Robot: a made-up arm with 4 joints.
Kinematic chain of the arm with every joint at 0, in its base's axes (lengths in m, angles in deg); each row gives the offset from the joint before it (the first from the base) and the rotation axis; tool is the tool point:
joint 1: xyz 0 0 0.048 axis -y
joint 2: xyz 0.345 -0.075 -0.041 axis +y
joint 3: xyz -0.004 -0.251 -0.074 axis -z
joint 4: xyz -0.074 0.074 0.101 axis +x
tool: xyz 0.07 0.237 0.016
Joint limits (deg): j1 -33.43..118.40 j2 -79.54..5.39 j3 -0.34..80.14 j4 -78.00..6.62
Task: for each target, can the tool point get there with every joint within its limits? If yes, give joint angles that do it. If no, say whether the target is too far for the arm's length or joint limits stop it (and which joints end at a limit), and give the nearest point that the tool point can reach.
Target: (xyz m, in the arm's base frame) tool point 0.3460 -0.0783 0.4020
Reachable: yes | joints 45.18 -51.81 28.91 -33.38
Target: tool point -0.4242 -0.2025 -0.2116
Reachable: no: joint limits stop it (at a limit: joint 1, joint 2, joint 4) | nearest point -0.3854 -0.2471 0.2138 | short by 0.430 m
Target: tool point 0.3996 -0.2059 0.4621
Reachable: yes | joints 39.87 -59.03 61.07 -49.21
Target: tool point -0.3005 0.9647 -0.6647
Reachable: no: too far | nearest point 0.1957 -0.0507 -0.2474 | short by 1.205 m
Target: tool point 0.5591 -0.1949 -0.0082
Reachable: yes | joints 6.05 -40.47 41.87 -69.39
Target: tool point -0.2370 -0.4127 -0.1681
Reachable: no: joint limits stop it (at a limit: joint 1, joint 2, joint 3, joint 4) | nearest point -0.3902 -0.2694 0.2123 | short by 0.434 m
